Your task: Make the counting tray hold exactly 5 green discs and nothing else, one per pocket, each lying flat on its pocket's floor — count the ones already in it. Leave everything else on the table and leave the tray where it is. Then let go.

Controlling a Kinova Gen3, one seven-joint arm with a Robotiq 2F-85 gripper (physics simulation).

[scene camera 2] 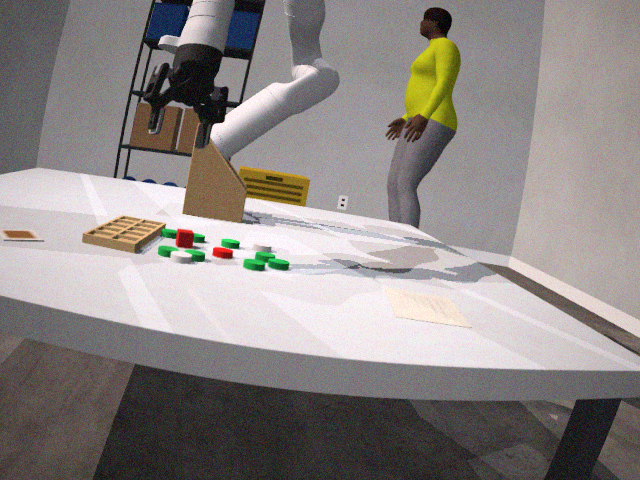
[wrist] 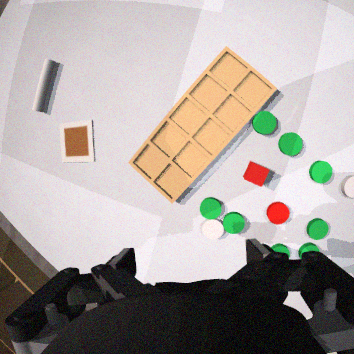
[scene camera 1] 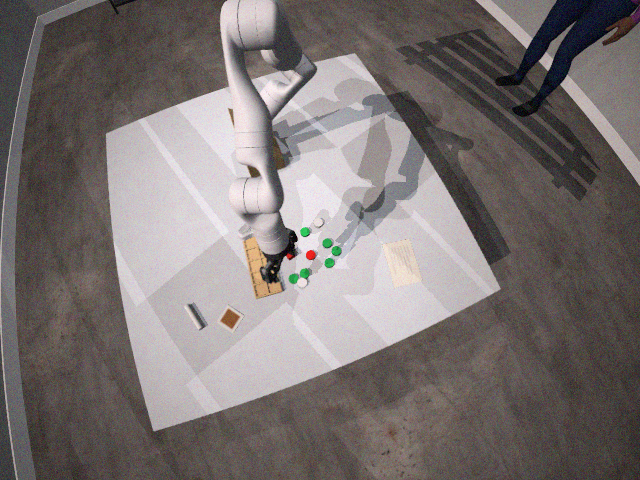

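Observation:
The wooden counting tray lies flat; its pockets look empty in the wrist view. Several green discs lie flat on the table beside it. One green disc is close to the tray's long side, with another green disc beyond it. Near one tray corner, a green disc and a second green disc lie close to a white disc. My gripper is open and empty, high above the table. Its finger partly hides green discs in the wrist view.
A red cube, a red disc and another white disc lie among the green discs. A brown-centred square, a grey cylinder, a paper sheet and a wooden wedge are also on the table.

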